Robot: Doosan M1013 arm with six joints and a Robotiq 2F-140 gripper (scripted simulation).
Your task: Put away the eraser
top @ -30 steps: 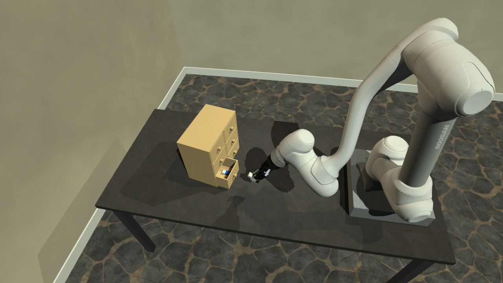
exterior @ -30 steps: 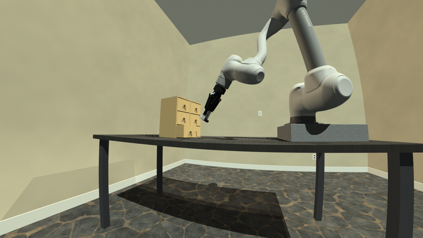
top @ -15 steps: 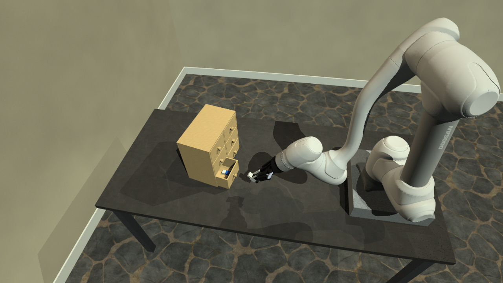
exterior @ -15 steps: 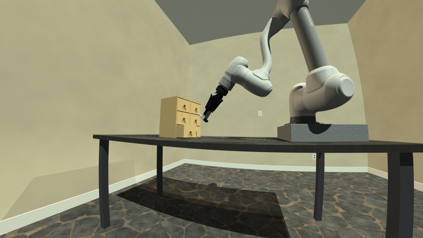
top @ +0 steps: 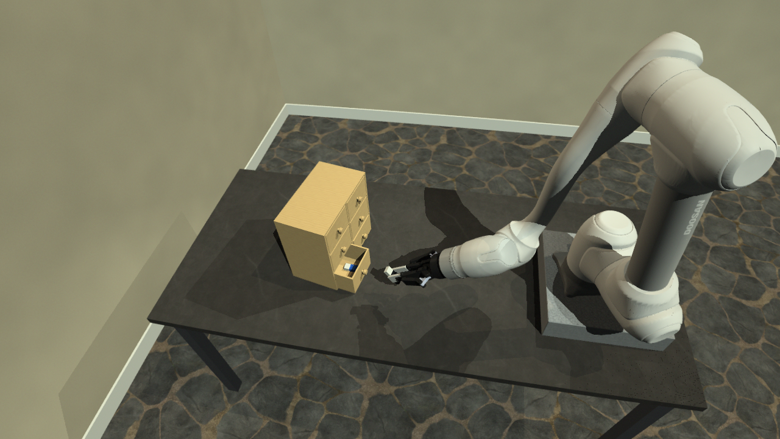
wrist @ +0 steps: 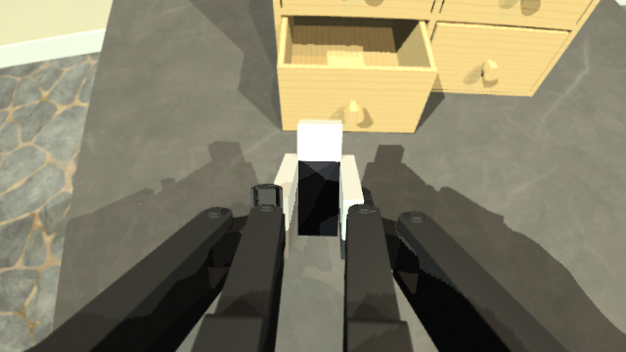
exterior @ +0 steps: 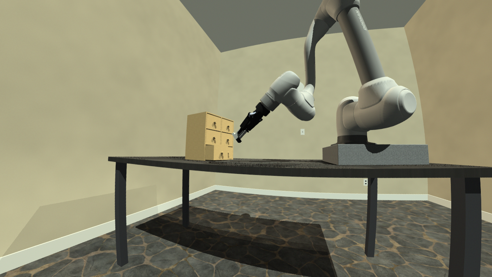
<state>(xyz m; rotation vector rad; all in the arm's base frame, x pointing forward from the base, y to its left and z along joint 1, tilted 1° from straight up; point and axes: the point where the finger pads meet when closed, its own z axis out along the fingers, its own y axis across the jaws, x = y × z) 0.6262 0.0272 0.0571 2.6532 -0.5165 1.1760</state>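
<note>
My hand is 17 cm short of the blue eraser, 13 cm to the left of it and 14 cm above it.
</note>
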